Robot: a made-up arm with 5 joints. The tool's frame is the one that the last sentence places. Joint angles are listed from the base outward.
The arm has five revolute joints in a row. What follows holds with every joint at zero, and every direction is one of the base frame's. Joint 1 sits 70 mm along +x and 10 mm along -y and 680 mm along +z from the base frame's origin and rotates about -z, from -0.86 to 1.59 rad. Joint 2 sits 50 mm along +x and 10 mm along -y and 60 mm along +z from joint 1 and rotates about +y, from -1.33 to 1.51 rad. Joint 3 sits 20 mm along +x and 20 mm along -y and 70 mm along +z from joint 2 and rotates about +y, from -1.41 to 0.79 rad. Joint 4 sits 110 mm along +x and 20 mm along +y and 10 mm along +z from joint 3 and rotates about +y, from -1.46 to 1.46 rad. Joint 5 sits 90 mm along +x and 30 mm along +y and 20 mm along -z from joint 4 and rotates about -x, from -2.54 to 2.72 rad. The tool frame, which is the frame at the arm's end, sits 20 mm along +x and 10 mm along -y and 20 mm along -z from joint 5; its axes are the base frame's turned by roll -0.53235, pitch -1.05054 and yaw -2.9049 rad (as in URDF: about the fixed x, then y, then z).
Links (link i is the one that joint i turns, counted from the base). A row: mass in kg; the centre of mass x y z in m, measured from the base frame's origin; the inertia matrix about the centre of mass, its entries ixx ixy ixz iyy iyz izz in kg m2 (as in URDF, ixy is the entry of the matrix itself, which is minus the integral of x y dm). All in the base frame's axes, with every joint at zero. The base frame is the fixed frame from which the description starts. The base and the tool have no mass.
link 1: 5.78; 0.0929 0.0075 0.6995; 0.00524 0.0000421 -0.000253 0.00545 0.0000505 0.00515
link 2: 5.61; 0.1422 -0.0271 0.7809; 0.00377 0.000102 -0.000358 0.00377 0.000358 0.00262
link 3: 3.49; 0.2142 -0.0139 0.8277; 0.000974 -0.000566 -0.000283 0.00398 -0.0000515 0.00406
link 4: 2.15; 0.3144 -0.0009 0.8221; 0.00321 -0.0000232 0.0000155 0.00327 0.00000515 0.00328
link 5: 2.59; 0.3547 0.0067 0.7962; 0.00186 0 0 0.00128 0 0.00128
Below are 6 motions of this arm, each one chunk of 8 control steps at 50 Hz.
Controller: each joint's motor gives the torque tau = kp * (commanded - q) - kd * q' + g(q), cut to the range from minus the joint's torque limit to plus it. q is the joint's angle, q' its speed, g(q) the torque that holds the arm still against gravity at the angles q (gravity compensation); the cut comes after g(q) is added. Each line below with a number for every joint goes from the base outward.
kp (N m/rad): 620 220 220 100 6.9
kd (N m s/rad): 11 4.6 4.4 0.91 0.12
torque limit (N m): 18 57 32 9.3 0.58
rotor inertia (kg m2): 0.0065 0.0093 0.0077 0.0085 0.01
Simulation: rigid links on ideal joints. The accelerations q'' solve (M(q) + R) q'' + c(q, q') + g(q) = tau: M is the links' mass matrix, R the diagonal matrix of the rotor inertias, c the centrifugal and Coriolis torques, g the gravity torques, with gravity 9.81 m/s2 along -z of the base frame. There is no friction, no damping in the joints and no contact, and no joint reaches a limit. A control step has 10 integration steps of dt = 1/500 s. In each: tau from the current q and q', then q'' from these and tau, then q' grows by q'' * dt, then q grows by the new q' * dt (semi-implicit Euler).
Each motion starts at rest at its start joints. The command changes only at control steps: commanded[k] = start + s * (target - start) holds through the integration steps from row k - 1 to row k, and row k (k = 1, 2, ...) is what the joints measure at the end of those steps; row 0 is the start. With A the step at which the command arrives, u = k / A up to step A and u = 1 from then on. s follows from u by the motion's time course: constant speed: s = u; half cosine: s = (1 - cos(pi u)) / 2; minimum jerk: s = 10 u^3 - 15 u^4 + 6 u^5; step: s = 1 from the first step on.
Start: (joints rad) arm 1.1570 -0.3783 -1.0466 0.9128 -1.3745
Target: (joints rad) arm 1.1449 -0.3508 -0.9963 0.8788 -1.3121
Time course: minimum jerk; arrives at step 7
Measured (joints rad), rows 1 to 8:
1: 1.1568 -0.3784 -1.0461 0.9121 -1.3743
2: 1.1558 -0.3785 -1.0432 0.9080 -1.3728
3: 1.1536 -0.3778 -1.0369 0.8983 -1.3683
4: 1.1505 -0.3752 -1.0280 0.8848 -1.3593
5: 1.1474 -0.3702 -1.0181 0.8733 -1.3458
6: 1.1454 -0.3635 -1.0091 0.8690 -1.3295
7: 1.1447 -0.3561 -1.0020 0.8732 -1.3134
8: 1.1448 -0.3493 -0.9959 0.8811 -1.3002

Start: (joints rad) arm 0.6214 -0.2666 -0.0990 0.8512 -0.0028
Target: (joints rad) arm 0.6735 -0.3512 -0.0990 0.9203 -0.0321
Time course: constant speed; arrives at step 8
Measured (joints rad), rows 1 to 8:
1: 0.6235 -0.2696 -0.0979 0.8556 -0.0033
2: 0.6291 -0.2768 -0.0965 0.8673 -0.0050
3: 0.6368 -0.2869 -0.0951 0.8814 -0.0082
4: 0.6450 -0.2982 -0.0943 0.8929 -0.0128
5: 0.6525 -0.3096 -0.0945 0.9006 -0.0181
6: 0.6591 -0.3212 -0.0958 0.9061 -0.0237
7: 0.6652 -0.3332 -0.0977 0.9117 -0.0289
8: 0.6714 -0.3456 -0.0995 0.9188 -0.0334

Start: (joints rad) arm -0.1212 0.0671 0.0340 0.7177 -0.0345
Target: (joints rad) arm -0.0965 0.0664 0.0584 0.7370 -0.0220
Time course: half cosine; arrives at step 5
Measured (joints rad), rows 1 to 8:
1: -0.1206 0.0666 0.0348 0.7180 -0.0344
2: -0.1177 0.0650 0.0375 0.7199 -0.0336
3: -0.1116 0.0628 0.0422 0.7248 -0.0318
4: -0.1034 0.0614 0.0481 0.7315 -0.0286
5: -0.0959 0.0623 0.0537 0.7376 -0.0245
6: -0.0920 0.0652 0.0581 0.7408 -0.0205
7: -0.0919 0.0687 0.0612 0.7413 -0.0175
8: -0.0940 0.0714 0.0629 0.7410 -0.0161

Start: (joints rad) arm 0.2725 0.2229 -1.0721 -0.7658 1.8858
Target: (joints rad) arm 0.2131 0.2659 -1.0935 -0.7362 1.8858
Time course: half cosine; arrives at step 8
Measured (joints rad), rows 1 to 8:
1: 0.2716 0.2234 -1.0730 -0.7651 1.8858
2: 0.2677 0.2253 -1.0756 -0.7630 1.8859
3: 0.2598 0.2289 -1.0799 -0.7595 1.8860
4: 0.2485 0.2342 -1.0849 -0.7549 1.8863
5: 0.2360 0.2410 -1.0897 -0.7498 1.8866
6: 0.2245 0.2486 -1.0933 -0.7446 1.8869
7: 0.2159 0.2560 -1.0948 -0.7398 1.8870
8: 0.2114 0.2625 -1.0940 -0.7361 1.8869

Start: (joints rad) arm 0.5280 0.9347 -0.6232 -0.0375 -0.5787
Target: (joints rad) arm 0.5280 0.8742 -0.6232 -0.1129 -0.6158
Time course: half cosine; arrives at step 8
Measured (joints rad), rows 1 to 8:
1: 0.5280 0.9343 -0.6224 -0.0389 -0.5789
2: 0.5280 0.9328 -0.6199 -0.0440 -0.5798
3: 0.5280 0.9297 -0.6164 -0.0530 -0.5822
4: 0.5280 0.9242 -0.6130 -0.0649 -0.5868
5: 0.5280 0.9162 -0.6110 -0.0783 -0.5937
6: 0.5279 0.9058 -0.6112 -0.0920 -0.6024
7: 0.5280 0.8940 -0.6142 -0.1043 -0.6117
8: 0.5280 0.8820 -0.6198 -0.1136 -0.6200

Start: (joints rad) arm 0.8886 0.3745 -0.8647 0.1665 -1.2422
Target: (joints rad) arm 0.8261 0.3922 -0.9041 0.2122 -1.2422
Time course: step
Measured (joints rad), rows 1 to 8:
1: 0.8809 0.3847 -0.8926 0.2015 -1.2401
2: 0.8593 0.3867 -0.9007 0.2200 -1.2349
3: 0.8327 0.3906 -0.9021 0.2169 -1.2306
4: 0.8131 0.3940 -0.9024 0.2114 -1.2315
5: 0.8057 0.3951 -0.9025 0.2117 -1.2381
6: 0.8088 0.3948 -0.9025 0.2141 -1.2472
7: 0.8175 0.3945 -0.9025 0.2145 -1.2552
8: 0.8264 0.3943 -0.9026 0.2135 -1.2589

